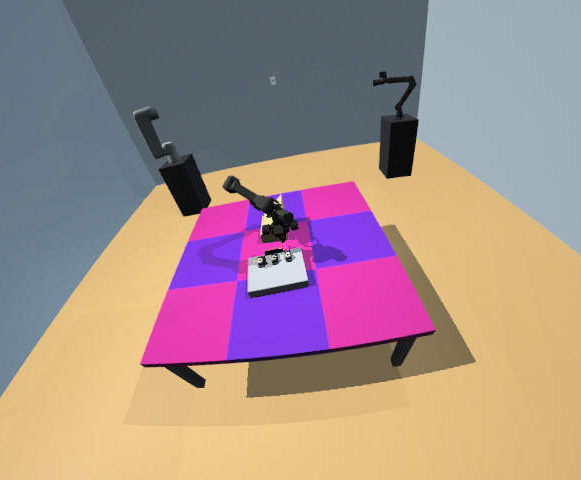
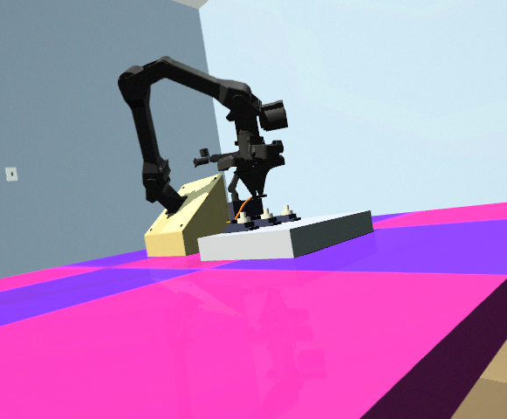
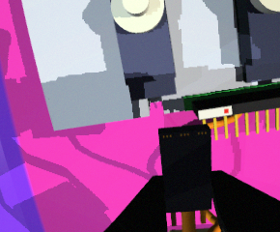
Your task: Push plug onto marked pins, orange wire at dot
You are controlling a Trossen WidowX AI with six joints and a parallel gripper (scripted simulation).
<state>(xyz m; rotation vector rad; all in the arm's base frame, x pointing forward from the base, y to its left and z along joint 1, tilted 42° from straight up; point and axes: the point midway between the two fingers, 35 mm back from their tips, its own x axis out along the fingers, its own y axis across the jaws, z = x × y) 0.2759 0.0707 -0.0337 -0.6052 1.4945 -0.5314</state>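
My gripper tip is 70 mm short of the servo, 70 mm above it and 60 mm to the left of it. From my gripper tip the other things lie so: printed holder: 180 mm ahead, 100 mm below, 50 mm to the right.
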